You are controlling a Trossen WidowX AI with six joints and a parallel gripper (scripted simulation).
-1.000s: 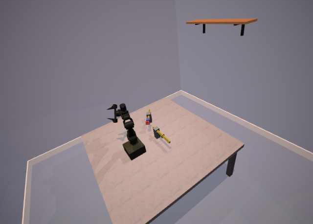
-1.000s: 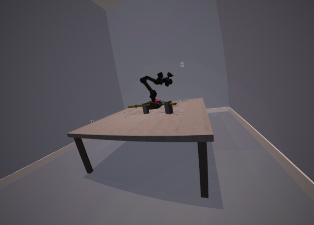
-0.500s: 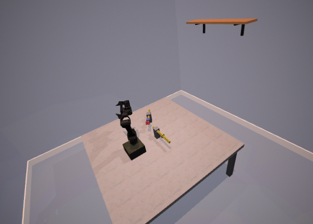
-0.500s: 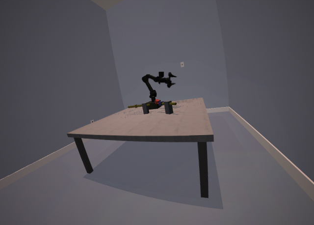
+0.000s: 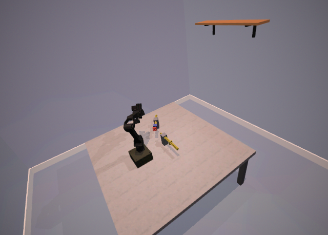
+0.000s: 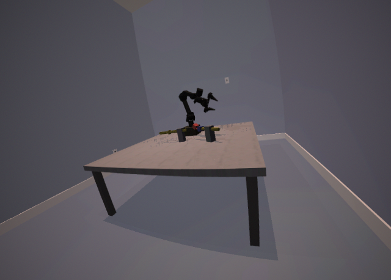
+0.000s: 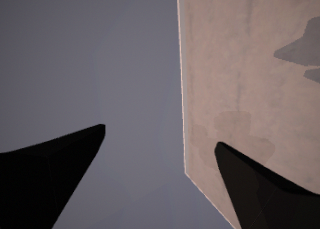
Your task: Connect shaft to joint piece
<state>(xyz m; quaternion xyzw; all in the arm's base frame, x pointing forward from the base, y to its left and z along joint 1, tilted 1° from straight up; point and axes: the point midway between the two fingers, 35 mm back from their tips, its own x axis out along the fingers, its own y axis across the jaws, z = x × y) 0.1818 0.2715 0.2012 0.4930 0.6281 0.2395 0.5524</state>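
The red joint piece lies 21 cm to the right of my gripper tip, 15 cm below it and 9 cm ahead of it.
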